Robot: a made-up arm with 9 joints. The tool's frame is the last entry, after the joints.
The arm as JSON. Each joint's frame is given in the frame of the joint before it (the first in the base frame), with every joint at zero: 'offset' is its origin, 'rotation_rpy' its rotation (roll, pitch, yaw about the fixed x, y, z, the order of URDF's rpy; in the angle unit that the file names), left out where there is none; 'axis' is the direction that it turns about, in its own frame. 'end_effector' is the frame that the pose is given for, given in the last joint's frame.
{
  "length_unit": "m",
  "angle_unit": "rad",
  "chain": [
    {
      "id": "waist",
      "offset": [
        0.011,
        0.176,
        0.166
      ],
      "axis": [
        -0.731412,
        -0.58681,
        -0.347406
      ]
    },
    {
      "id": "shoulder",
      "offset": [
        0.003,
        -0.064,
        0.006
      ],
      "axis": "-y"
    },
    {
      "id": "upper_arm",
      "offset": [
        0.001,
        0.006,
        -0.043
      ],
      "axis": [
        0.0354,
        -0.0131,
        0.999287
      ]
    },
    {
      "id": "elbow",
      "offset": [
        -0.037,
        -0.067,
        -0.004
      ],
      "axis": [
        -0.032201,
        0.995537,
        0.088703
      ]
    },
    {
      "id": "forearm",
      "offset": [
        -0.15,
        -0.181,
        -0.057
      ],
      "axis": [
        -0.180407,
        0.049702,
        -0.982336
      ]
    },
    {
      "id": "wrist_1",
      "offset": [
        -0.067,
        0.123,
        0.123
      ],
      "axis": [
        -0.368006,
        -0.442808,
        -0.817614
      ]
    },
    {
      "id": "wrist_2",
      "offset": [
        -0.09,
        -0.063,
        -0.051
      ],
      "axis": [
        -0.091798,
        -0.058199,
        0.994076
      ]
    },
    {
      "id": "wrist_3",
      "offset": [
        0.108,
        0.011,
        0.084
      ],
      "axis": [
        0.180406,
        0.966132,
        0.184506
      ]
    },
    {
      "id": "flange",
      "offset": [
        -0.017,
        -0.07,
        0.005
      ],
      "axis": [
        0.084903,
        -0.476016,
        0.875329
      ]
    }
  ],
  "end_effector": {
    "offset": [
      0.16,
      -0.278,
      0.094
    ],
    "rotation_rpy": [
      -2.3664,
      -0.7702,
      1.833
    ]
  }
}
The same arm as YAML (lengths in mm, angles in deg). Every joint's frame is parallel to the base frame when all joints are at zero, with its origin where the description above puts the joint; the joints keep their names.
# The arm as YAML. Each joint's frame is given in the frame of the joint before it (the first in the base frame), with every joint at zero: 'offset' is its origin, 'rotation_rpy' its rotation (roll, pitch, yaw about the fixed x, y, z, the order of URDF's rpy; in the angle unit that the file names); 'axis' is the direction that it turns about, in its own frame. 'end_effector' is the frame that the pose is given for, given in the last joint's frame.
length_unit: mm
angle_unit: deg
chain:
  - id: waist
    offset: [11.0, 176.0, 166.0]
    rotation_rpy: [0.0, 0.0, 0.0]
    axis: [-0.731412, -0.58681, -0.347406]
  - id: shoulder
    offset: [3.0, -64.0, 6.0]
    rotation_rpy: [0.0, 0.0, 0.0]
    axis: [0.0, -1.0, 0.0]
  - id: upper_arm
    offset: [1.0, 6.0, -43.0]
    rotation_rpy: [0.0, 0.0, 0.0]
    axis: [0.0354, -0.0131, 0.999287]
  - id: elbow
    offset: [-37.0, -67.0, -4.0]
    rotation_rpy: [0.0, 0.0, 0.0]
    axis: [-0.032201, 0.995537, 0.088703]
  - id: forearm
    offset: [-150.0, -181.0, -57.0]
    rotation_rpy: [0.0, 0.0, 0.0]
    axis: [-0.180407, 0.049702, -0.982336]
  - id: wrist_1
    offset: [-67.0, 123.0, 123.0]
    rotation_rpy: [0.0, 0.0, 0.0]
    axis: [-0.368006, -0.442808, -0.817614]
  - id: wrist_2
    offset: [-90.0, -63.0, -51.0]
    rotation_rpy: [0.0, 0.0, 0.0]
    axis: [-0.091798, -0.058199, 0.994076]
  - id: wrist_3
    offset: [108.0, 11.0, 84.0]
    rotation_rpy: [0.0, 0.0, 0.0]
    axis: [0.180406, 0.966132, 0.184506]
  - id: flange
    offset: [-17.0, -70.0, 5.0]
    rotation_rpy: [0.0, 0.0, 0.0]
    axis: [0.084903, -0.476016, 0.875329]
end_effector:
  offset: [160.0, -278.0, 94.0]
  rotation_rpy: [-135.58, -44.13, 105.02]

